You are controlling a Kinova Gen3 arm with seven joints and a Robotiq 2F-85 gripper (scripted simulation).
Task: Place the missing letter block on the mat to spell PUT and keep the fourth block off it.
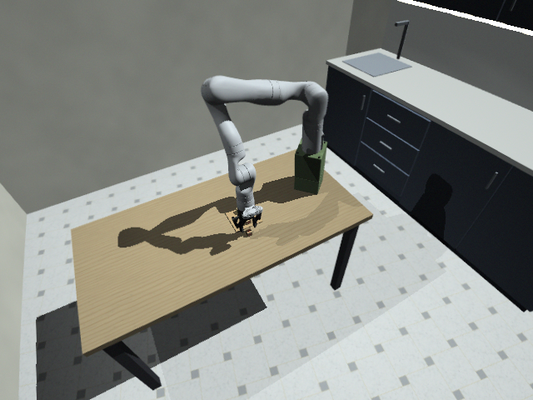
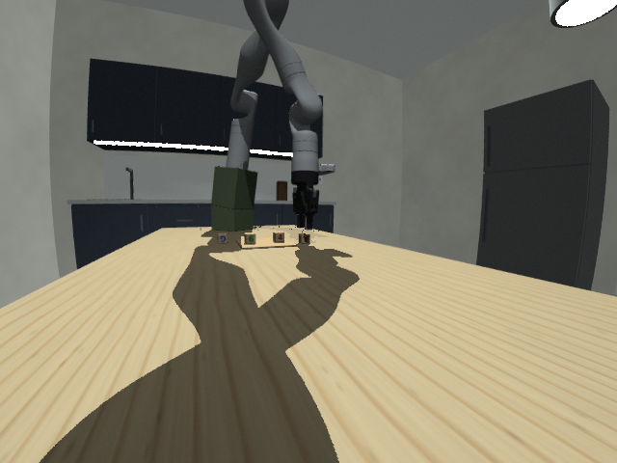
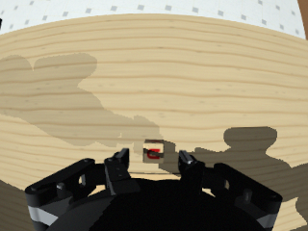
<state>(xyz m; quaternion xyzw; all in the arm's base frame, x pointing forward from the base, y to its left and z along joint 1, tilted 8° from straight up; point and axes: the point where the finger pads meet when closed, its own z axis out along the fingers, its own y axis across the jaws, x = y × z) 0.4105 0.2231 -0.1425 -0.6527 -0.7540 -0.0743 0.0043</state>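
My gripper is now 110 mm to the left of the mat, 50 mm above it and 10 mm past it.
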